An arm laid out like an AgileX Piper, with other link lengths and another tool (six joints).
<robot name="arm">
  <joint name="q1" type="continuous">
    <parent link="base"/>
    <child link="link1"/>
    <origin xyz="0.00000 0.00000 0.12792" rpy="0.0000 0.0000 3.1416"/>
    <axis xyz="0 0 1"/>
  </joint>
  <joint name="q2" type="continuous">
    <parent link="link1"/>
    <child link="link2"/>
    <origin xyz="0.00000 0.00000 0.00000" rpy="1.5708 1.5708 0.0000"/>
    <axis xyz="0 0 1"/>
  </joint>
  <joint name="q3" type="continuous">
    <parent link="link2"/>
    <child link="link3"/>
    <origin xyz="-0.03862 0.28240 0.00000" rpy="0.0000 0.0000 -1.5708"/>
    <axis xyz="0 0 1"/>
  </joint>
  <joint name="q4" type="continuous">
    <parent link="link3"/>
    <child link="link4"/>
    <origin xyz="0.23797 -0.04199 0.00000" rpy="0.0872 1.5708 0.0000"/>
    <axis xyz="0 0 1"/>
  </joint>
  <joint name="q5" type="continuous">
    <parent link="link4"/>
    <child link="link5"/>
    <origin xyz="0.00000 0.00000 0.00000" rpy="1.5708 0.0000 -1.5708"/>
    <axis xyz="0 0 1"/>
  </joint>
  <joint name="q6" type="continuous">
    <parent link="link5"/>
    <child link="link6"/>
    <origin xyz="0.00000 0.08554 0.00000" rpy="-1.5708 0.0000 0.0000"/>
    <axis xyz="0 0 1"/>
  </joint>
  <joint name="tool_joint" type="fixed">
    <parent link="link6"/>
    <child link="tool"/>
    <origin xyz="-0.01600 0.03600 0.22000" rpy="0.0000 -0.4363 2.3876"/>
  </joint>
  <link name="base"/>
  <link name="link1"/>
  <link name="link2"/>
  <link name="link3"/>
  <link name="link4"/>
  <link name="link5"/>
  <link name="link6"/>
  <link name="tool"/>
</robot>
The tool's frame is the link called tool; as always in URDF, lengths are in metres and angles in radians. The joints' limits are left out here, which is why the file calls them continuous.
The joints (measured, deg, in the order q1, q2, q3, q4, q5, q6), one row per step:
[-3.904, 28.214, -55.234, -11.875, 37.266, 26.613]
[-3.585, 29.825, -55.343, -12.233, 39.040, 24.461]
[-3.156, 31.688, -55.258, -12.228, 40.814, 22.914]
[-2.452, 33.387, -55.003, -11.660, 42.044, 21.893]
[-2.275, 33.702, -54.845, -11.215, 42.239, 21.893]
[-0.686, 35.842, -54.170, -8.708, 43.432, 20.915]
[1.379, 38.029, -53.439, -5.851, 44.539, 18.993]
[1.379, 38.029, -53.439, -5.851, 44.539, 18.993]
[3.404, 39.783, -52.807, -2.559, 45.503, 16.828]
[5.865, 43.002, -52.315, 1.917, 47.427, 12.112]
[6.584, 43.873, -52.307, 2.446, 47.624, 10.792]
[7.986, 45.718, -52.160, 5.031, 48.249, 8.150]
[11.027, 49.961, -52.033, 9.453, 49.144, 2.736]
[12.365, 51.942, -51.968, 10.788, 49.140, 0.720]
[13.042, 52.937, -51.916, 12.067, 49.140, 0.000]
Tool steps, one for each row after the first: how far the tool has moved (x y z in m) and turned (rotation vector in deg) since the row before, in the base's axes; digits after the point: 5 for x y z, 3 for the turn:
[0.00491, -0.00251, -0.01405, -2.001, 3.653, 0.049]
[0.00582, -0.00040, -0.01755, -1.090, 3.963, 0.364]
[0.00607, 0.00380, -0.01644, -0.202, 3.311, 0.973]
[0.00142, 0.00233, -0.00431, 0.443, 0.646, 0.340]
[0.00853, 0.01597, -0.02407, 1.544, 4.067, 2.745]
[0.00694, 0.02023, -0.02395, 0.902, 4.191, 3.712]
[0.00000, 0.00000, 0.00000, 0.000, 0.000, 0.000]
[0.00347, 0.02247, -0.02001, 1.039, 3.506, 3.980]
[0.00155, 0.02924, -0.02905, -0.229, 5.653, 6.075]
[0.00118, 0.00554, -0.00495, -0.696, 0.969, 1.584]
[0.00012, 0.01737, -0.01281, 0.047, 2.514, 3.528]
[-0.00060, 0.03328, -0.02450, -0.617, 4.707, 7.269]
[0.00029, 0.01230, -0.00993, -0.499, 1.709, 2.832]
[-0.00095, 0.00877, -0.00511, 0.538, 1.084, 1.272]

